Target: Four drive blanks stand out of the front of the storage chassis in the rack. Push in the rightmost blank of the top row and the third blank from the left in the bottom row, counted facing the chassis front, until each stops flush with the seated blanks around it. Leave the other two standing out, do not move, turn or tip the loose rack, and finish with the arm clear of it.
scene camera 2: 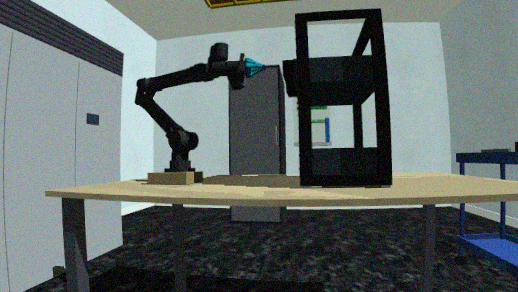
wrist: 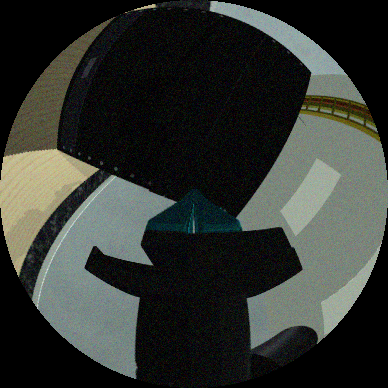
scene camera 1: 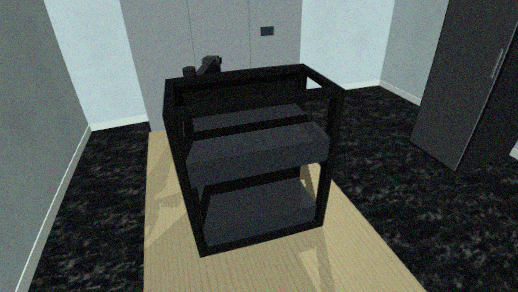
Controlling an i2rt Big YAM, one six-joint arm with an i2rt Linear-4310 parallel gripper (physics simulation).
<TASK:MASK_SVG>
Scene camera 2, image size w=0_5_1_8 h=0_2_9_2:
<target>black open-frame rack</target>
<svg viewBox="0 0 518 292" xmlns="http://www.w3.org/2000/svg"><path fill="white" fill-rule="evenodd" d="M381 8L295 14L296 59L282 60L287 95L288 97L297 97L299 172L302 189L311 189L311 186L368 185L391 188L390 103ZM353 105L354 148L312 149L311 106ZM374 92L377 147L363 147L362 104ZM370 39L372 55L362 55ZM366 18L352 56L309 58L307 22Z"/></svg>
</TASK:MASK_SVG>
